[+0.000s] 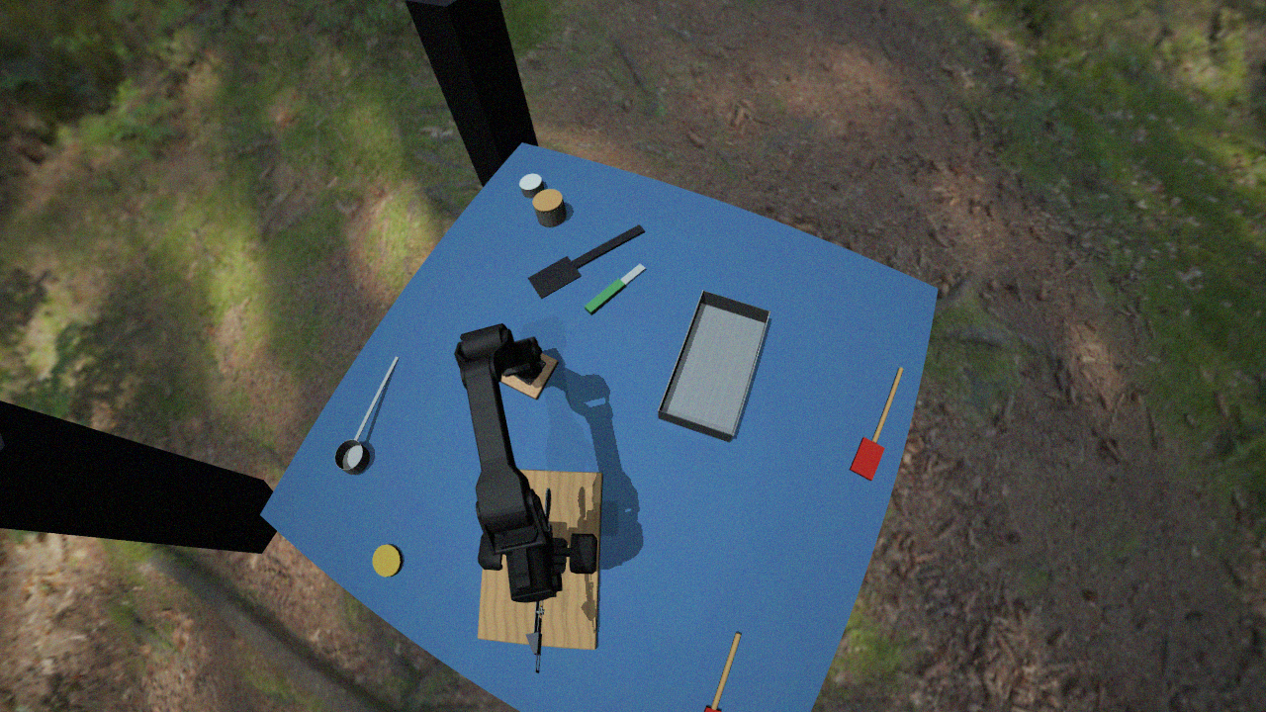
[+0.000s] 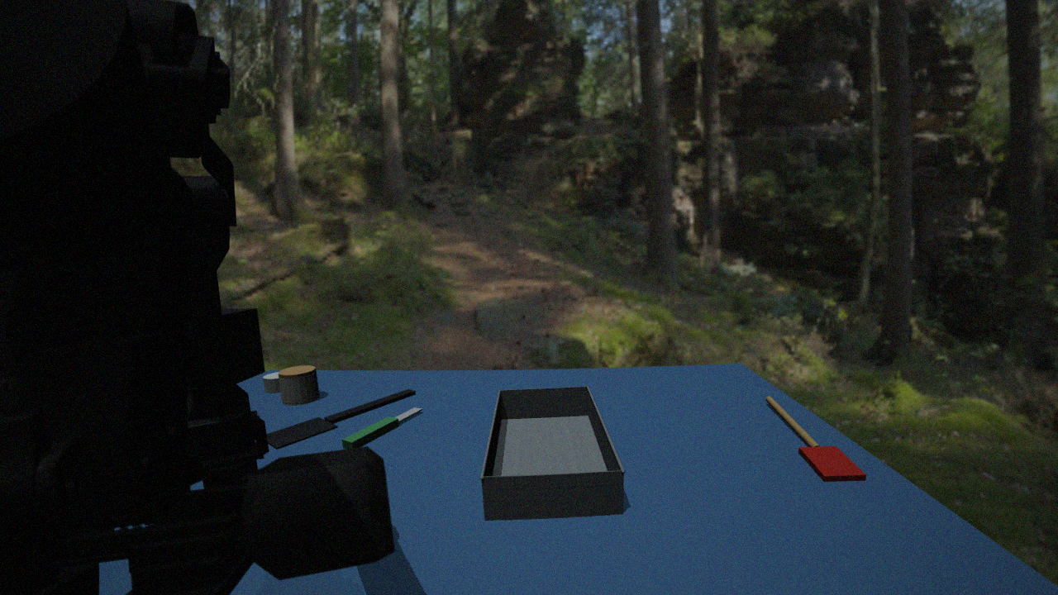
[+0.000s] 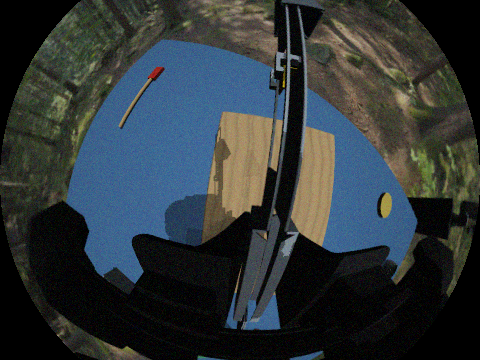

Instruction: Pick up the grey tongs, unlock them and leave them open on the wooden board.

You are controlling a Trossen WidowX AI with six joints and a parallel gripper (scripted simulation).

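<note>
Right now the wooden board is 14 cm below my gripper tip, 5 cm behind it and 1 cm to the right of it. Round my gripper tip: black spatula: 62 cm to the left, 38 cm behind, 14 cm below; then roasting tin: 54 cm to the left, 12 cm below, 4 cm ahead; then yellow disc: 33 cm behind, 22 cm to the right, 14 cm below.
</note>
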